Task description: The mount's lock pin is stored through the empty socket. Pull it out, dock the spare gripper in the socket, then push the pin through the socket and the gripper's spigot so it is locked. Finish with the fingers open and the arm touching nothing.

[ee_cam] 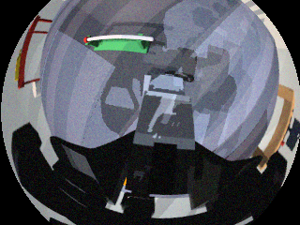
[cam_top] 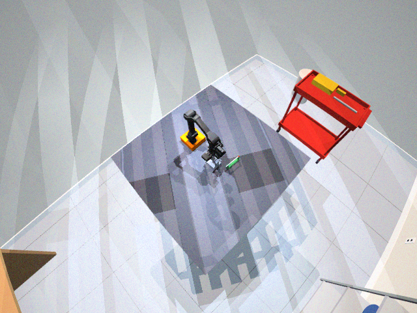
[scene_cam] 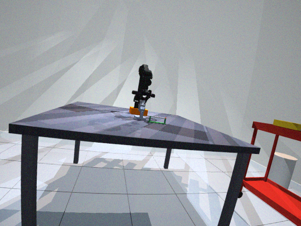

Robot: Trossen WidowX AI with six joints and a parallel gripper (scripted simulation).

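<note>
Right now my gripper tip is 10 mm short of the spare gripper. The rest, counted from my gripper tip: green cradle (140 mm ahead, 110 mm to the left, 100 mm below); mount (30 mm ahead, 70 mm below).
</note>
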